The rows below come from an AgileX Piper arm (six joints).
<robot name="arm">
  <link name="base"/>
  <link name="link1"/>
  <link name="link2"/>
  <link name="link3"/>
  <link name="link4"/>
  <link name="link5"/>
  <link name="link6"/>
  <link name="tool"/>
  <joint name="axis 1" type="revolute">
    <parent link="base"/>
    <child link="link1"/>
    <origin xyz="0 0 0.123"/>
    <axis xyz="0 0 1"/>
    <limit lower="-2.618" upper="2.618"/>
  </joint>
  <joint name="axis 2" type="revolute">
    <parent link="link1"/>
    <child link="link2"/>
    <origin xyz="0 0 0"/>
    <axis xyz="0 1 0"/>
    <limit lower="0" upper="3.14"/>
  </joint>
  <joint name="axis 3" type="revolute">
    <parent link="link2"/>
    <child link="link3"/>
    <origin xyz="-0.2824 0 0.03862"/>
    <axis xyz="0 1 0"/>
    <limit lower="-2.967" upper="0"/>
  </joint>
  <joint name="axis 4" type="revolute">
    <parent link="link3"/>
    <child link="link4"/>
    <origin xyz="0.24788 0 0.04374"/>
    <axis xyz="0.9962 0 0.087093"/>
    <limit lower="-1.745" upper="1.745"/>
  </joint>
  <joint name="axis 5" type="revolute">
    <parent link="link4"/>
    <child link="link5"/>
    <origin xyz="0 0 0"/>
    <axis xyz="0 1 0"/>
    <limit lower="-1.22" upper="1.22"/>
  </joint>
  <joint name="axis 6" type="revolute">
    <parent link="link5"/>
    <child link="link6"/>
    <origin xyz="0.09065 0 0.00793"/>
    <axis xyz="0.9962 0 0.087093"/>
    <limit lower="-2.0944" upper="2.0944"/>
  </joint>
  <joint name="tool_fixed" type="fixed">
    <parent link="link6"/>
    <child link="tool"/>
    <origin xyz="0 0 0" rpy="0 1.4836 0"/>
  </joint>
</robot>
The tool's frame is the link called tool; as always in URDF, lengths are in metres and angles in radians.
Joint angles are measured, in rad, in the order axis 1, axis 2, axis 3, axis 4, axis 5, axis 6. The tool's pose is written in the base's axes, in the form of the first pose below.
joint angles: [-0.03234 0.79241 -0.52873 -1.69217 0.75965 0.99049]
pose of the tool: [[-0.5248 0.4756 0.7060 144.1], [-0.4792 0.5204 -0.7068 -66.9], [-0.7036 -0.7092 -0.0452 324.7], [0 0 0 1]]
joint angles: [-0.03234 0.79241 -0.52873 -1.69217 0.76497 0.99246]
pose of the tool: [[-0.5259 0.4798 0.7023 143.8], [-0.4761 0.5182 -0.7105 -67.2], [-0.7048 -0.7080 -0.0441 324.8], [0 0 0 1]]
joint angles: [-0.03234 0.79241 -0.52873 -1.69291 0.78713 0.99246]
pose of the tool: [[-0.5343 0.4926 0.6870 142.4], [-0.4679 0.5044 -0.7257 -68.6], [-0.7040 -0.7091 -0.0390 325.3], [0 0 0 1]]
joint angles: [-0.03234 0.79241 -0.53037 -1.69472 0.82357 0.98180]
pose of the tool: [[-0.5519 0.5083 0.6611 140.1], [-0.4598 0.4759 -0.7497 -70.8], [-0.6957 -0.7177 -0.0289 326.6], [0 0 0 1]]
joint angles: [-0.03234 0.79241 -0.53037 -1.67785 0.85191 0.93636]
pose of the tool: [[-0.5863 0.4992 0.6380 138.0], [-0.4554 0.4481 -0.7693 -72.6], [-0.6699 -0.7416 -0.0354 326.0], [0 0 0 1]]
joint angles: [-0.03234 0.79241 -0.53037 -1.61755 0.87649 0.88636]
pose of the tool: [[-0.6237 0.4873 0.6112 135.5], [-0.4204 0.4501 -0.7878 -74.3], [-0.6590 -0.7483 -0.0759 322.3], [0 0 0 1]]
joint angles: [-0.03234 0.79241 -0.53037 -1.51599 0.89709 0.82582]
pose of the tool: [[-0.6655 0.4681 0.5814 132.8], [-0.3607 0.4802 -0.7996 -75.3], [-0.6535 -0.7418 -0.1507 315.5], [0 0 0 1]]
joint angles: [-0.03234 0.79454 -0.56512 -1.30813 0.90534 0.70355]
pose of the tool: [[-0.7086 0.4327 0.5574 131.7], [-0.2639 0.5700 -0.7781 -73.4], [-0.6544 -0.6984 -0.2897 311.4], [0 0 0 1]]
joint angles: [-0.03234 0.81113 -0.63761 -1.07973 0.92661 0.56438]
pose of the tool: [[-0.7403 0.3968 0.5427 134.6], [-0.1714 0.6692 -0.7230 -68.5], [-0.6501 -0.6283 -0.4274 315.7], [0 0 0 1]]
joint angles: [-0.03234 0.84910 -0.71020 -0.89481 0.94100 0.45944]
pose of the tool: [[-0.7623 0.3548 0.5414 143.2], [-0.1098 0.7535 -0.6483 -62.0], [-0.6379 -0.5536 -0.5354 320.8], [0 0 0 1]]
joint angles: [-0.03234 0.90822 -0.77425 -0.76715 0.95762 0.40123]
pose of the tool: [[-0.7849 0.3231 0.5287 156.3], [-0.0612 0.8087 -0.5850 -56.7], [-0.6165 -0.4916 -0.6150 323.7], [0 0 0 1]]
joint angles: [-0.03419 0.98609 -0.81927 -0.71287 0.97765 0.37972]
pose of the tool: [[-0.8197 0.2990 0.4885 172.4], [-0.0311 0.8284 -0.5593 -55.3], [-0.5719 -0.4737 -0.6697 320.8], [0 0 0 1]]
